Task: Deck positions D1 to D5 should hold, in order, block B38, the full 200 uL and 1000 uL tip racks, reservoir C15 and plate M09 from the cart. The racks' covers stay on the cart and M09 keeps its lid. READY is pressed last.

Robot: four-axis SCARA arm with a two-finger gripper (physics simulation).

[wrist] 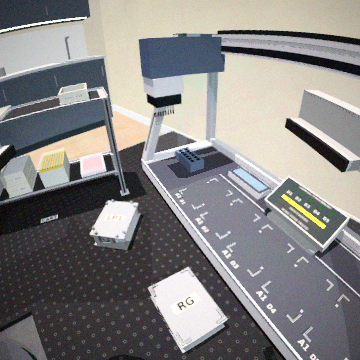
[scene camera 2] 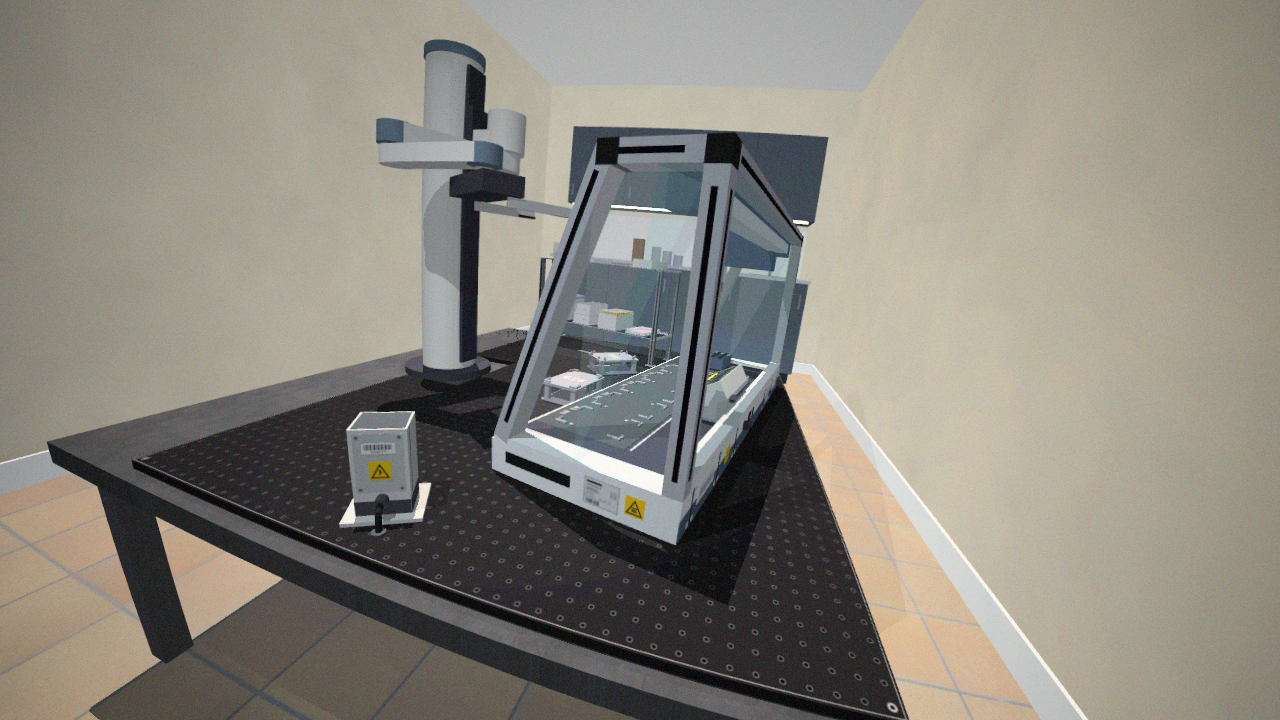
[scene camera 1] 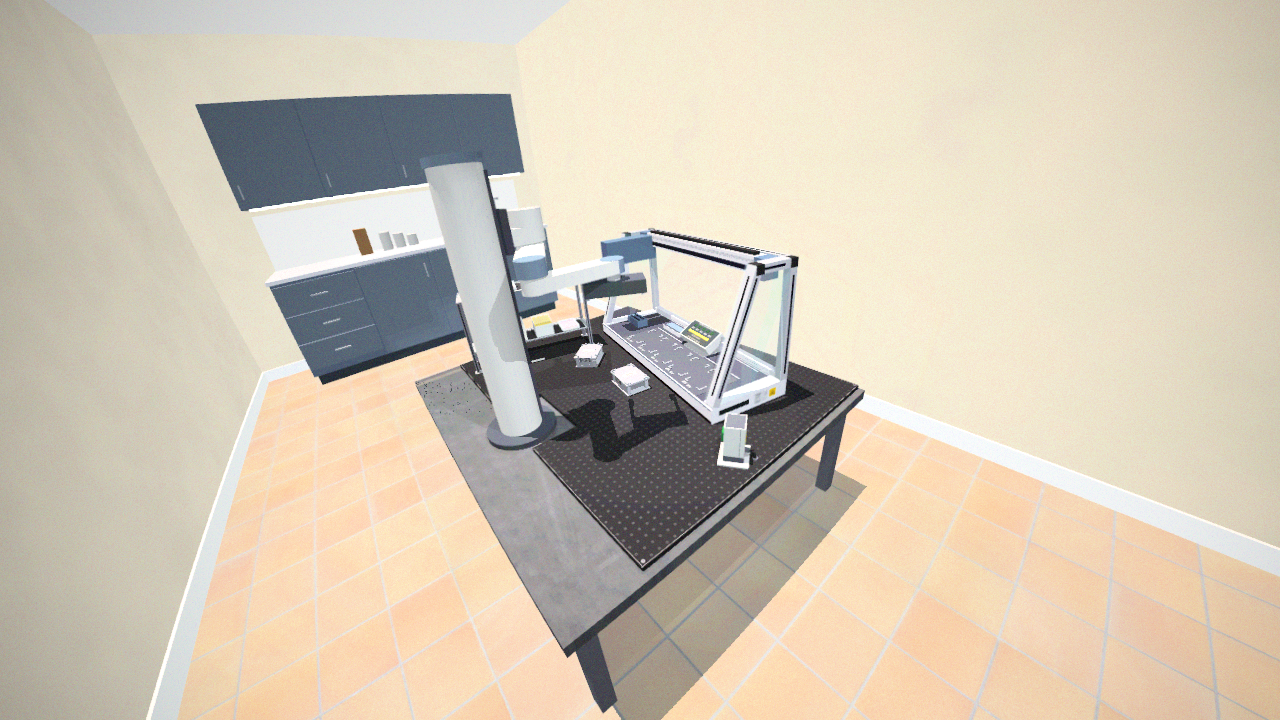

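Note:
My gripper [scene camera 2: 528, 210] [wrist: 148, 113] is open and empty, high above the table, its fingers at the two sides of the wrist view. In the wrist view the cart [wrist: 114, 145] stands at the left. Its upper shelf bears a pale open container [wrist: 73, 94]; its lower shelf bears a grey box [wrist: 19, 175], a yellow-topped tip rack [wrist: 53, 167] and a pink-topped plate [wrist: 93, 165]. Their labels are too small to read. The deck's bracketed positions D1 to D4 hold no labware; D5 is partly cut off. A control panel [wrist: 307, 212] with a yellow bar stands behind the deck.
A blue block with holes [wrist: 190, 160] sits past D1, and a light-blue trough [wrist: 250, 180] behind the positions. A pipetting head [wrist: 164, 90] hangs at the enclosure's far end. Stands LP1 [wrist: 116, 223] and RG [wrist: 187, 307] are before the deck. A grey box [scene camera 2: 382, 461] stands near the table edge.

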